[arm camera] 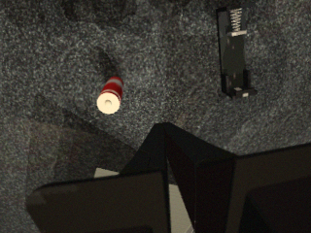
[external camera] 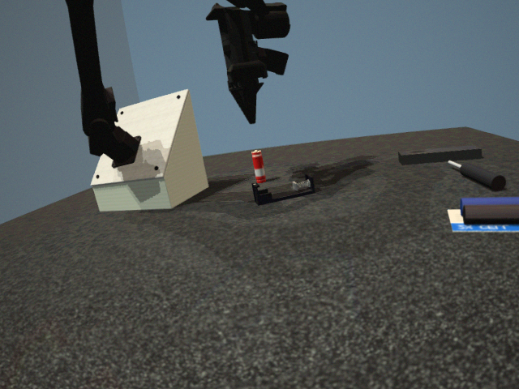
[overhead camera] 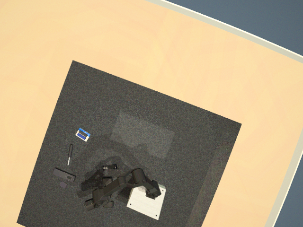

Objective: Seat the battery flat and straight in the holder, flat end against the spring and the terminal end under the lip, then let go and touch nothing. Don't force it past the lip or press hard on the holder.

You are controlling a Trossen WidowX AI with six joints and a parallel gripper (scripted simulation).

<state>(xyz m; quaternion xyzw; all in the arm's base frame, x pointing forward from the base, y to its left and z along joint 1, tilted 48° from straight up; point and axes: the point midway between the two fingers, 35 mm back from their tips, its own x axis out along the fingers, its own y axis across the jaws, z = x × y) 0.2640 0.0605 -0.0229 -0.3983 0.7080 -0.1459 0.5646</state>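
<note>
Right now the battery is 9 cm below my gripper tip, 4 cm to the left of it and 2 cm behind it. From my gripper tip the other things lie so: screwdriver 36 cm ahead, 11 cm below, 4 cm to the right; dark flat bar 35 cm ahead, 11 cm below, 10 cm to the left.
</note>
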